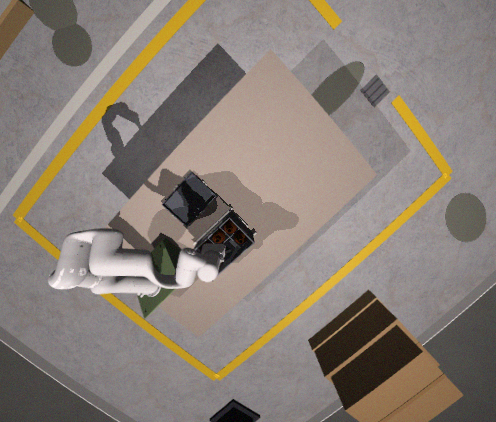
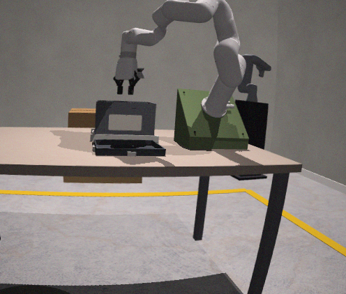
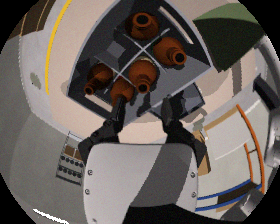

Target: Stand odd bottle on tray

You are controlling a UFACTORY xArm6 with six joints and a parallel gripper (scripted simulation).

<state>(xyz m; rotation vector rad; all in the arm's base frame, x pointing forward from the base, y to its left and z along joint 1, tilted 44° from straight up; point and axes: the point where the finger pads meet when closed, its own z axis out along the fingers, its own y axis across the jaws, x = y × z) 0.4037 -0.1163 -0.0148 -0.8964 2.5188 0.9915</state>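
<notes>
Right now the dark crate is 1 cm behind my hand, 4 cm to the right of it and 14 cm below it. Also, from my hand: glass bottle (10 cm behind, 8 cm to the right, 14 cm below); then flat dark tray (3 cm ahead, 25 cm to the left, 21 cm below).
</notes>
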